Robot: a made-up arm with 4 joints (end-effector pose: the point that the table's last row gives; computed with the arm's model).
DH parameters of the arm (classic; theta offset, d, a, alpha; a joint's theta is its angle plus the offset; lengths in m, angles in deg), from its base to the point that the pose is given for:
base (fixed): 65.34 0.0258 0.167 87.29
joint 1: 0 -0.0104 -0.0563 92.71
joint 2: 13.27 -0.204 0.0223 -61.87
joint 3: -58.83 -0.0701 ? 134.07
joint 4: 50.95 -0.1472 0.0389 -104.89
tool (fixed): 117.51 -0.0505 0 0
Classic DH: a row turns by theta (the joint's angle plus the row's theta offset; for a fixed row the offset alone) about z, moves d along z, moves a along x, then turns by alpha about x.
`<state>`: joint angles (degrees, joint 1 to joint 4).
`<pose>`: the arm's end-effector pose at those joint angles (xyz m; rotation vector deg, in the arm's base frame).
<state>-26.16 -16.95 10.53 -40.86</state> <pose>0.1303 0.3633 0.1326 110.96 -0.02 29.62</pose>
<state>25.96 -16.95 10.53 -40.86</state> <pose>0.0540 0.2119 0.2623 148.82 -27.66 58.37</pose>
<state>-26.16 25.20 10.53 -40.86</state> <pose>0.2459 0.2726 0.1485 90.90 -42.73 19.12</pose>
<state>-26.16 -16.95 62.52 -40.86</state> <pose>0.2018 0.3416 0.2751 131.87 -54.38 43.02</pose>
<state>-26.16 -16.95 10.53 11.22</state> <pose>0.1306 0.3224 0.0960 59.45 14.11 35.95</pose>
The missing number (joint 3, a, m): 0.0875
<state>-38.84 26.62 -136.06 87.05</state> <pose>0.0348 0.1435 0.2323 -71.02 159.34 30.53</pose>
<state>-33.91 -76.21 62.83 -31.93</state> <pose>0.0632 0.4146 0.2512 151.37 19.47 25.75</pose>
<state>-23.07 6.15 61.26 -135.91</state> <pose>0.1696 0.2240 0.3277 -96.59 55.02 -46.74</pose>
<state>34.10 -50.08 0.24 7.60</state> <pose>-0.0487 0.2006 0.1677 88.00 -0.77 96.09</pose>
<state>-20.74 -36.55 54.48 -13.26</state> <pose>0.1380 0.3637 0.2433 119.44 -19.16 43.42</pose>
